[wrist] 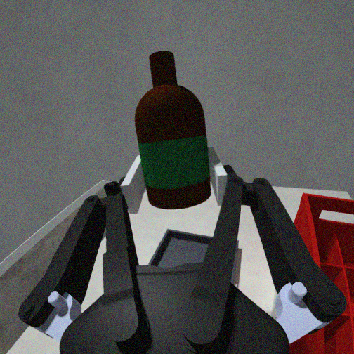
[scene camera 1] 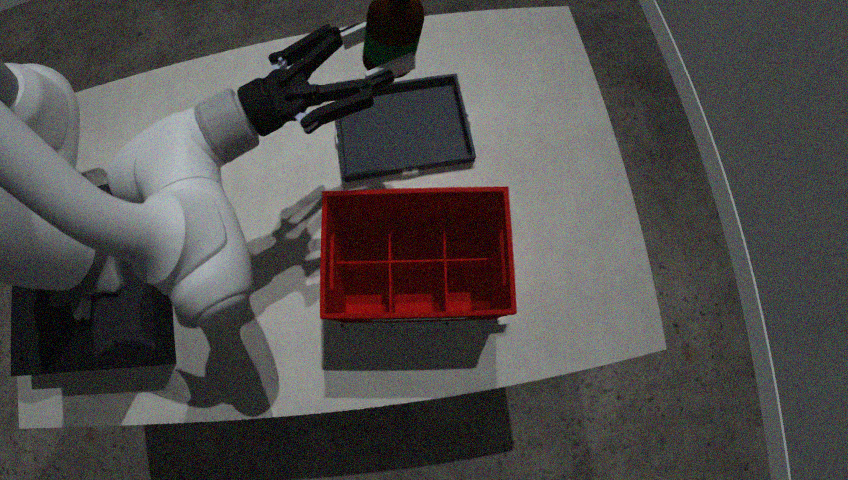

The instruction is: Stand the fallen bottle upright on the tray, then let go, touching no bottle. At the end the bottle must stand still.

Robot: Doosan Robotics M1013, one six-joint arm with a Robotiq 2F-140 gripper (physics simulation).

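Frame: origin at the arm's base, x ahead, y left, z up, level; metres.
Seen in the pictures: arm's base at its link origin: [scene camera 1: 85, 256].
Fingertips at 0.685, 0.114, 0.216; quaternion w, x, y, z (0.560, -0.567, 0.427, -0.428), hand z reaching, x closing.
Offsets run from my fingertips to a thing's top centre, as dx, dy, dz. "*": to the spot under its first point. Level surfaces: height alone.
The brown bottle with a green band {* -0.012, -0.033, +0.066} [scene camera 1: 393, 28] [wrist: 171, 120] is held in the air, neck up and close to upright; its exact tilt is hard to tell. In the scene view its top is cut off by the frame edge. My gripper [scene camera 1: 382, 52] [wrist: 175, 162] is shut on the bottle, with one light pad on each side of its lower part. The dark grey tray {* +0.008, +0.004, -0.280} [scene camera 1: 410, 127] [wrist: 187, 249] lies flat on the table, below the bottle. In the scene view the bottle shows beyond the tray's back edge, apart from it. In the wrist view the gripper body hides part of the tray.
A red crate with compartments {-0.041, -0.273, -0.110} [scene camera 1: 416, 190] [wrist: 304, 240] stands in front of the tray in the scene view and at the right in the wrist view. The arm [scene camera 1: 172, 154] reaches in from the left over the pale table {dz -0.286} [scene camera 1: 565, 237]. The arm's dark base block [scene camera 1: 23, 333] is at lower left.
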